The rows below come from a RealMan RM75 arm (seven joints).
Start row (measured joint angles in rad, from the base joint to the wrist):
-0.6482, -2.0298, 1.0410, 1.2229, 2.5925, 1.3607, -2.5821
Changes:
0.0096, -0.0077, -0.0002, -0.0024, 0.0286, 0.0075, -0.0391
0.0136, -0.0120, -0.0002, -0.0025, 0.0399, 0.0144, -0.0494
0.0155, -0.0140, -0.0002, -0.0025, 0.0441, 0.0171, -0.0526
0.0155, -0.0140, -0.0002, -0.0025, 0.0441, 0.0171, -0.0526
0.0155, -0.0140, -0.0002, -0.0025, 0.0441, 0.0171, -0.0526
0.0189, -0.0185, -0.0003, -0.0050, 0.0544, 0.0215, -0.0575
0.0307, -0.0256, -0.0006, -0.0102, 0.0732, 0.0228, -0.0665
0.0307, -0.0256, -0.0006, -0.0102, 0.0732, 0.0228, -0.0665
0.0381, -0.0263, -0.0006, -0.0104, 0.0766, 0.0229, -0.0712
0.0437, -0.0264, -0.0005, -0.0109, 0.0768, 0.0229, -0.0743
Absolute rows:
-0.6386, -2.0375, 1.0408, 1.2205, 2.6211, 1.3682, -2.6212
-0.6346, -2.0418, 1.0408, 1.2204, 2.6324, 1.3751, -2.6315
-0.6327, -2.0438, 1.0408, 1.2204, 2.6366, 1.3778, -2.6347
-0.6327, -2.0438, 1.0408, 1.2204, 2.6366, 1.3778, -2.6347
-0.6327, -2.0438, 1.0408, 1.2204, 2.6366, 1.3778, -2.6347
-0.6293, -2.0483, 1.0407, 1.2179, 2.6469, 1.3822, -2.6396
-0.6175, -2.0554, 1.0404, 1.2127, 2.6657, 1.3835, -2.6486
-0.6175, -2.0554, 1.0404, 1.2127, 2.6657, 1.3835, -2.6486
-0.6101, -2.0561, 1.0404, 1.2125, 2.6691, 1.3836, -2.6533
-0.6045, -2.0562, 1.0405, 1.2120, 2.6693, 1.3836, -2.6564

